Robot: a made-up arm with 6 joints. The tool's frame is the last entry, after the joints. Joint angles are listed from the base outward.
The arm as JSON. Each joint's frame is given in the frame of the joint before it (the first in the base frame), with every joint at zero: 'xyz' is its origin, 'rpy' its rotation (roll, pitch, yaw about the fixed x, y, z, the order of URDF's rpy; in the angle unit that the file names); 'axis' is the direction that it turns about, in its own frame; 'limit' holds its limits. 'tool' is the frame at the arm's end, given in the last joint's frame.
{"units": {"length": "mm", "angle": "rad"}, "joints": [
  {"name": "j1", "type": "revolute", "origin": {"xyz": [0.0, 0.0, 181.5], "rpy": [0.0, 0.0, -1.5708]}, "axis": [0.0, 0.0, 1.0], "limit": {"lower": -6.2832, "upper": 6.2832}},
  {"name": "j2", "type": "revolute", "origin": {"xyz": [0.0, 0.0, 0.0], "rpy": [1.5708, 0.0, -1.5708]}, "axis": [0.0, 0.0, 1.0], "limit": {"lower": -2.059, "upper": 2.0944}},
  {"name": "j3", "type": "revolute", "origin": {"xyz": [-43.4, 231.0, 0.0], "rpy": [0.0, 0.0, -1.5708]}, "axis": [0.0, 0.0, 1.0], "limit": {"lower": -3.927, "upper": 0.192}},
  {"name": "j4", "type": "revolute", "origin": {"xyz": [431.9, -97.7, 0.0], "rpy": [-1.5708, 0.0, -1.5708]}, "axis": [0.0, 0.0, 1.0], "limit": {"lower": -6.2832, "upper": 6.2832}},
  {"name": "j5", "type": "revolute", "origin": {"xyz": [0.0, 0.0, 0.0], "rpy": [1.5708, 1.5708, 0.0]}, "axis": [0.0, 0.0, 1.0], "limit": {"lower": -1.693, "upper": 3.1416}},
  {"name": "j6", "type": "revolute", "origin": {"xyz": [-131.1, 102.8, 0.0], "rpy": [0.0, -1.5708, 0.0]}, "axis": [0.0, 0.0, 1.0], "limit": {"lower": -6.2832, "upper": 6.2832}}
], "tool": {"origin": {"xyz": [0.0, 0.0, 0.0], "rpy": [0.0, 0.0, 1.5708]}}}
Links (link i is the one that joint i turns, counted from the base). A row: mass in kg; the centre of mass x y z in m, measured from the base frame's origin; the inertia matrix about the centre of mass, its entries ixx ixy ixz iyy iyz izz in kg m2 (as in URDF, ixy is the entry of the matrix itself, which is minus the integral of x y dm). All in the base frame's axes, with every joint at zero. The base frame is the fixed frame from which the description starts. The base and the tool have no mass.
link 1: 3.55; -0.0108 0.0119 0.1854; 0.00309 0 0 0.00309 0 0.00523
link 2: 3.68; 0.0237 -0.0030 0.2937; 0.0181 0 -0.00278 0.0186 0 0.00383
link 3: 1.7; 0.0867 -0.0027 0.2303; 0.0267 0 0.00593 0.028 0 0.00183
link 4: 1.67; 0.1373 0.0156 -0.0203; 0.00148 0 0 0.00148 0 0.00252
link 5: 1.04; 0.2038 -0.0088 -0.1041; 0.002 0 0.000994 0.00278 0 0.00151
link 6: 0.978; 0.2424 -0.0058 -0.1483; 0.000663 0 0 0.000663 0 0.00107
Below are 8 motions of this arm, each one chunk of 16 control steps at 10 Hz.
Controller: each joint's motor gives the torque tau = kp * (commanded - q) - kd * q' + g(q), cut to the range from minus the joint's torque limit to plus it. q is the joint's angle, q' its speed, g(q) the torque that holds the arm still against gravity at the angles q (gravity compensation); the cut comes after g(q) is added. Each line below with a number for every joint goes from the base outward.
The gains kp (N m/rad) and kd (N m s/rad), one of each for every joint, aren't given. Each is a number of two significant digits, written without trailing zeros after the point. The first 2 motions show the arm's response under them.
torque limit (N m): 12 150 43 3.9 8.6 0.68
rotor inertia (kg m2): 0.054 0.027 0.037 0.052 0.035 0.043
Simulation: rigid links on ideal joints. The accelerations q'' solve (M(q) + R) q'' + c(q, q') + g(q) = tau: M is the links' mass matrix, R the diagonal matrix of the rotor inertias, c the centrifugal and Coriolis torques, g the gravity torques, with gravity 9.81 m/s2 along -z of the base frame. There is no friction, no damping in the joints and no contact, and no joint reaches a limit. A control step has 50 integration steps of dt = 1/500 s. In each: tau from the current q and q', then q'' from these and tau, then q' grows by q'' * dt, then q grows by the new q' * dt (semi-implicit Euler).
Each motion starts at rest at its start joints. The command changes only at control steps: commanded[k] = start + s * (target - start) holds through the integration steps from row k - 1 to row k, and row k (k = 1, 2, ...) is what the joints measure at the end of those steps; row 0 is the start. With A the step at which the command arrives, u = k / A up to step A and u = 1 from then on. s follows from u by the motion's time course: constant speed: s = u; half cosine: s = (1 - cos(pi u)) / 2; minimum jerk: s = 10 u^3 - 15 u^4 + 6 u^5; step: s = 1 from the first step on.
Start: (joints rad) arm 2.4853 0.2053 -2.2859 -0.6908 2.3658 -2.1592
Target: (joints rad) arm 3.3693 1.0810 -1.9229 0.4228 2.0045 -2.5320
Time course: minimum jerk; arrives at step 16
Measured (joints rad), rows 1 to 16:
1: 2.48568 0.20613 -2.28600 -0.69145 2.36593 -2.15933
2: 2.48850 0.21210 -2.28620 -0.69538 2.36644 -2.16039
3: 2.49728 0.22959 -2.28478 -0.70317 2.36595 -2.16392
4: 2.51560 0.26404 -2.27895 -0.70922 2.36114 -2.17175
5: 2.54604 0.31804 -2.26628 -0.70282 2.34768 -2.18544
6: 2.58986 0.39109 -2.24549 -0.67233 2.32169 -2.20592
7: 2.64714 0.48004 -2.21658 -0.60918 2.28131 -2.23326
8: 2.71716 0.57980 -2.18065 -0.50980 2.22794 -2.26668
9: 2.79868 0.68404 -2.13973 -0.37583 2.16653 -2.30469
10: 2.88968 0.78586 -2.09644 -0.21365 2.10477 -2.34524
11: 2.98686 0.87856 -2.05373 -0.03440 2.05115 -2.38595
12: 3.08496 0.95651 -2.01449 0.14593 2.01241 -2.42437
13: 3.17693 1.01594 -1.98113 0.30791 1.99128 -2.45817
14: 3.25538 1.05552 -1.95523 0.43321 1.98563 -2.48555
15: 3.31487 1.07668 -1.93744 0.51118 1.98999 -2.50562
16: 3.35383 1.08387 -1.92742 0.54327 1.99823 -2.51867
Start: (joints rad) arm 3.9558 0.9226 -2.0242 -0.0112 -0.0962 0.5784
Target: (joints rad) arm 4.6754 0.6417 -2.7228 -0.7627 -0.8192 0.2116
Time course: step
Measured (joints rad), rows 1 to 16:
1: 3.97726 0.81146 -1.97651 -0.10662 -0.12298 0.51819
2: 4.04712 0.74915 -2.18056 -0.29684 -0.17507 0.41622
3: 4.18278 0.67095 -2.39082 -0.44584 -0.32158 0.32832
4: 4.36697 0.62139 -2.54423 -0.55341 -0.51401 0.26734
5: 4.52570 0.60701 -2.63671 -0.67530 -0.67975 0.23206
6: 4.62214 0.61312 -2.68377 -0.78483 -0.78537 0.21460
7: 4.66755 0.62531 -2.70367 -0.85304 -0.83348 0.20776
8: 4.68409 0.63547 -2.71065 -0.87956 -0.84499 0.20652
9: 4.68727 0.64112 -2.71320 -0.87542 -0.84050 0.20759
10: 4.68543 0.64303 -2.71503 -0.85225 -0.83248 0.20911
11: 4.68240 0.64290 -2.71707 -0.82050 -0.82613 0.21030
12: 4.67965 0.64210 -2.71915 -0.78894 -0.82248 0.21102
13: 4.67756 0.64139 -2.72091 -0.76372 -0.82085 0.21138
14: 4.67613 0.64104 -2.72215 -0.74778 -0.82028 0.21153
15: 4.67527 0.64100 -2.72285 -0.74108 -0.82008 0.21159
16: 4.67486 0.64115 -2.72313 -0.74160 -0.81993 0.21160
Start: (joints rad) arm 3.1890 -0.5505 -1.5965 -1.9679 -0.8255 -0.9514
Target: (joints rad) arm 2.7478 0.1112 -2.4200 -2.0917 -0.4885 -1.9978
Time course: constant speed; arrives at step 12
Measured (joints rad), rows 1 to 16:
1: 3.17994 -0.51993 -1.62432 -1.95933 -0.83250 -0.96816
2: 3.16184 -0.47195 -1.66474 -1.94971 -0.82413 -1.00990
3: 3.13729 -0.41777 -1.71355 -1.95123 -0.80200 -1.07100
4: 3.10834 -0.36230 -1.76879 -1.96486 -0.77334 -1.14445
5: 3.07652 -0.30692 -1.82873 -1.98533 -0.74297 -1.22499
6: 3.04284 -0.25177 -1.89189 -2.00688 -0.71279 -1.30928
7: 3.00800 -0.19675 -1.95713 -2.02583 -0.68317 -1.39535
8: 2.97248 -0.14176 -2.02369 -2.04084 -0.65401 -1.48220
9: 2.93655 -0.08677 -2.09108 -2.05225 -0.62515 -1.56931
10: 2.90038 -0.03176 -2.15898 -2.06124 -0.59652 -1.65648
11: 2.86407 0.02328 -2.22719 -2.06912 -0.56806 -1.74365
12: 2.82766 0.07835 -2.29555 -2.07697 -0.53974 -1.83080
13: 2.79834 0.10426 -2.33452 -2.09926 -0.51062 -1.90170
14: 2.77789 0.11176 -2.36182 -2.12751 -0.49317 -1.94777
15: 2.76471 0.11184 -2.38216 -2.14255 -0.48484 -1.97423
16: 2.75692 0.11049 -2.39667 -2.13936 -0.48159 -1.98800

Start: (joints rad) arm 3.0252 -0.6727 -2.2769 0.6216 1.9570 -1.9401
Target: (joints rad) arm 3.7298 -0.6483 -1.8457 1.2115 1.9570 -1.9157
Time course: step
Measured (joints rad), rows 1 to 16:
1: 3.23035 -0.68514 -2.15358 0.73275 1.92710 -1.93402
2: 3.39186 -0.65773 -2.03980 0.91979 1.92382 -1.92691
3: 3.49883 -0.63874 -1.95673 1.05755 1.93279 -1.92139
4: 3.57199 -0.63527 -1.90672 1.13042 1.94290 -1.91773
5: 3.62250 -0.63918 -1.88010 1.16751 1.95128 -1.91588
6: 3.65727 -0.64375 -1.86641 1.19149 1.95728 -1.91532
7: 3.68102 -0.64668 -1.85901 1.20967 1.96068 -1.91542
8: 3.69712 -0.64803 -1.85460 1.22206 1.96189 -1.91571
9: 3.70795 -0.64848 -1.85172 1.22795 1.96173 -1.91595
10: 3.71519 -0.64852 -1.84975 1.22818 1.96095 -1.91605
11: 3.72001 -0.64843 -1.84836 1.22470 1.96002 -1.91605
12: 3.72320 -0.64832 -1.84737 1.21971 1.95919 -1.91597
13: 3.72532 -0.64823 -1.84668 1.21491 1.95853 -1.91587
14: 3.72673 -0.64818 -1.84622 1.21131 1.95804 -1.91578
15: 3.72768 -0.64817 -1.84594 1.20922 1.95770 -1.91571
16: 3.72833 -0.64819 -1.84577 1.20852 1.95746 -1.91567

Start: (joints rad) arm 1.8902 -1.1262 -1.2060 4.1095 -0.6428 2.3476
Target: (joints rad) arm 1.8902 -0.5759 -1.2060 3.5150 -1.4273 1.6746
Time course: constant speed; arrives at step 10
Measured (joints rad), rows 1 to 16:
1: 1.89120 -1.09747 -1.21353 4.11619 -0.66639 2.33417
2: 1.89195 -1.04985 -1.21564 4.11285 -0.70652 2.30145
3: 1.89219 -0.99529 -1.21406 4.08103 -0.75729 2.25416
4: 1.89204 -0.93926 -1.21140 4.02068 -0.81631 2.19759
5: 1.89166 -0.88336 -1.20888 3.94206 -0.88206 2.13565
6: 1.89115 -0.82781 -1.20685 3.85674 -0.95285 2.07085
7: 1.89060 -0.77256 -1.20539 3.77334 -1.02711 2.00466
8: 1.89012 -0.71751 -1.20446 3.69653 -1.10366 1.93783
9: 1.88978 -0.66258 -1.20396 3.62764 -1.18162 1.87075
10: 1.88960 -0.60770 -1.20377 3.56562 -1.26042 1.80355
11: 1.88915 -0.58252 -1.19749 3.51204 -1.31097 1.74939
12: 1.88854 -0.57581 -1.19691 3.47794 -1.34689 1.71458
13: 1.88823 -0.57530 -1.19926 3.46654 -1.37522 1.69464
14: 1.88834 -0.57584 -1.20179 3.47206 -1.39603 1.68407
15: 1.88876 -0.57614 -1.20358 3.48602 -1.40967 1.67881
16: 1.88928 -0.57618 -1.20467 3.50119 -1.41778 1.67632

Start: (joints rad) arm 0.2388 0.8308 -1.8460 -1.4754 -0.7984 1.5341
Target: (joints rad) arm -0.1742 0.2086 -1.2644 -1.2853 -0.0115 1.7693
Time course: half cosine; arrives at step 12
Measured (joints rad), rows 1 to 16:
1: 0.23799 0.82515 -1.84147 -1.47759 -0.79388 1.53496
2: 0.23398 0.80504 -1.82675 -1.48427 -0.77805 1.53864
3: 0.22375 0.76692 -1.80052 -1.49178 -0.74795 1.54685
4: 0.20490 0.71178 -1.76288 -1.49228 -0.70272 1.56030
5: 0.17634 0.64319 -1.71491 -1.47944 -0.64260 1.57889
6: 0.13847 0.56603 -1.65864 -1.45146 -0.56922 1.60184
7: 0.09303 0.48571 -1.59698 -1.41102 -0.48585 1.62789
8: 0.04281 0.40785 -1.53342 -1.36384 -0.39709 1.65544
9: -0.00868 0.33783 -1.47174 -1.31682 -0.30829 1.68272
10: -0.05761 0.28046 -1.41572 -1.27650 -0.22501 1.70790
11: -0.10031 0.23965 -1.36895 -1.24766 -0.15262 1.72929
12: -0.13364 0.21811 -1.33457 -1.23256 -0.09595 1.74542
13: -0.15624 0.21130 -1.31072 -1.23200 -0.05514 1.75600
14: -0.16942 0.21030 -1.29337 -1.24440 -0.02732 1.76230
15: -0.17590 0.21051 -1.28136 -1.26353 -0.01084 1.76583
16: -0.17822 0.21050 -1.27370 -1.28153 -0.00337 1.76768

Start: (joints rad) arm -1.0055 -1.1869 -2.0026 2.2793 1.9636 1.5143
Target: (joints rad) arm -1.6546 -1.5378 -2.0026 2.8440 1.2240 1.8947
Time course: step
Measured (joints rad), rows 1 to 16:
1: -1.10621 -1.34979 -1.94365 2.33849 1.67237 1.57944
2: -1.26291 -1.48122 -1.98331 2.55140 1.44558 1.69020
3: -1.38781 -1.54590 -2.02419 2.78842 1.40535 1.77863
4: -1.48343 -1.56466 -2.04331 2.92498 1.41587 1.83450
5: -1.55298 -1.56063 -2.04311 2.94898 1.40266 1.86542
6: -1.60082 -1.54988 -2.03277 2.90687 1.36247 1.88104
7: -1.63168 -1.54066 -2.02032 2.84731 1.31454 1.88835
8: -1.64963 -1.53546 -2.01026 2.80141 1.27389 1.89150
9: -1.65843 -1.53380 -2.00405 2.78083 1.24618 1.89279
10: -1.66140 -1.53428 -2.00125 2.78301 1.23072 1.89337
11: -1.66118 -1.53556 -2.00069 2.79861 1.22413 1.89375
12: -1.65958 -1.53680 -2.00118 2.81798 1.22264 1.89408
13: -1.65767 -1.53763 -2.00191 2.83453 1.22329 1.89437
14: -1.65603 -1.53802 -2.00248 2.84542 1.22427 1.89460
15: -1.65490 -1.53810 -2.00278 2.85063 1.22485 1.89474
16: -1.65427 -1.53804 -2.00285 2.85161 1.22494 1.89481

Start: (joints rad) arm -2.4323 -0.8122 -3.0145 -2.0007 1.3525 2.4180
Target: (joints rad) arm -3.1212 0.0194 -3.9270 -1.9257 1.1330 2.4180
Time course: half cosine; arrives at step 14
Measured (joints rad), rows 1 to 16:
1: -2.43375 -0.80682 -3.01972 -2.00226 1.35400 2.41797
2: -2.44024 -0.78742 -3.03693 -2.00695 1.35774 2.41787
3: -2.45572 -0.74992 -3.06805 -2.01236 1.36047 2.41768
4: -2.48309 -0.69430 -3.11327 -2.01379 1.35764 2.41752
5: -2.52362 -0.62314 -3.17196 -2.00844 1.34641 2.41746
6: -2.57665 -0.54035 -3.24270 -1.99683 1.32643 2.41757
7: -2.63975 -0.45042 -3.32315 -1.98165 1.29937 2.41782
8: -2.70930 -0.35804 -3.41016 -1.96579 1.26808 2.41813
9: -2.78124 -0.26786 -3.49988 -1.95119 1.23571 2.41844
10: -2.85162 -0.18435 -3.58810 -1.93871 1.20507 2.41867
11: -2.91701 -0.11165 -3.67054 -1.92859 1.17815 2.41880
12: -2.97449 -0.05337 -3.74312 -1.92097 1.15608 2.41882
13: -3.02166 -0.01242 -3.80221 -1.91606 1.13927 2.41875
14: -3.05658 0.00922 -3.84479 -1.91403 1.12766 2.41864
15: -3.08007 0.01615 -3.87360 -1.91602 1.12184 2.41851
16: -3.09535 0.01717 -3.89394 -1.92270 1.12153 2.41837

